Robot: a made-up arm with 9 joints.
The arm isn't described. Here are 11 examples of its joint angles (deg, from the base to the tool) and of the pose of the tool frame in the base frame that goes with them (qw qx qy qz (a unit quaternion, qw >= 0); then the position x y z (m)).
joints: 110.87 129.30 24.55 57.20 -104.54 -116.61 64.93 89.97 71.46
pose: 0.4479 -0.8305 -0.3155 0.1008 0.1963 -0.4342 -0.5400
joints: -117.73 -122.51 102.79 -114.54 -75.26 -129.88 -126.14 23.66 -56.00
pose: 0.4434 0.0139 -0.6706 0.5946 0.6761 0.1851 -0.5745
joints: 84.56 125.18 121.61 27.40 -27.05 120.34 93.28 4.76 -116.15
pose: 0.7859 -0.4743 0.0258 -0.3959 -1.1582 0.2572 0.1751
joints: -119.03 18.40 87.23 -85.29 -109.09 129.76 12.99 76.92 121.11
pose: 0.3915 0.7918 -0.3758 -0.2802 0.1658 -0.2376 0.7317
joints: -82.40 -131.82 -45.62 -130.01 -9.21 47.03 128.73 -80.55 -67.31
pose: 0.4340 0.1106 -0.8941 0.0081 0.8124 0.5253 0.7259
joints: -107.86 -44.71 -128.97 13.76 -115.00 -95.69 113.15 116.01 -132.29
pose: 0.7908 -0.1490 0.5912 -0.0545 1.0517 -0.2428 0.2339
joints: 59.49 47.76 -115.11 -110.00 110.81 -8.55 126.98 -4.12 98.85
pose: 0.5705 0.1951 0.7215 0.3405 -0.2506 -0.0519 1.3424
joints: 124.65 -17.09 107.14 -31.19 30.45 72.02 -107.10 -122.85 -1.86
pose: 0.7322 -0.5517 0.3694 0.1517 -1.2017 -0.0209 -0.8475
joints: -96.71 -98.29 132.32 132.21 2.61 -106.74 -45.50 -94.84 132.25
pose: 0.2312 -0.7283 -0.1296 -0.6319 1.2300 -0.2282 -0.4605
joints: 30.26 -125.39 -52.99 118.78 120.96 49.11 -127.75 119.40 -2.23
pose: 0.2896 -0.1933 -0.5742 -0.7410 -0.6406 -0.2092 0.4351
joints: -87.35 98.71 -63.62 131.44 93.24 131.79 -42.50 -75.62 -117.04
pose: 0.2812 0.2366 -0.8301 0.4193 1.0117 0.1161 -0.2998
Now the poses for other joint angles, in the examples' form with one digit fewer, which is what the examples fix.
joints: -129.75 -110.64 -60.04 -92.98 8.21 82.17 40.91 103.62 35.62
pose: 0.377 0.850 0.185 -0.319 0.977 0.475 0.706
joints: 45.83 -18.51 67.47 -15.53 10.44 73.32 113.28 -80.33 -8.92
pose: 0.884 0.093 0.228 0.398 -1.006 0.680 0.293
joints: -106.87 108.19 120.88 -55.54 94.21 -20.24 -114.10 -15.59 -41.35
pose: 0.233 -0.224 0.800 0.505 0.933 -0.432 0.393
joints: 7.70 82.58 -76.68 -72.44 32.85 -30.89 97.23 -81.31 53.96
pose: 0.889 0.219 0.402 -0.006 0.514 0.673 0.890
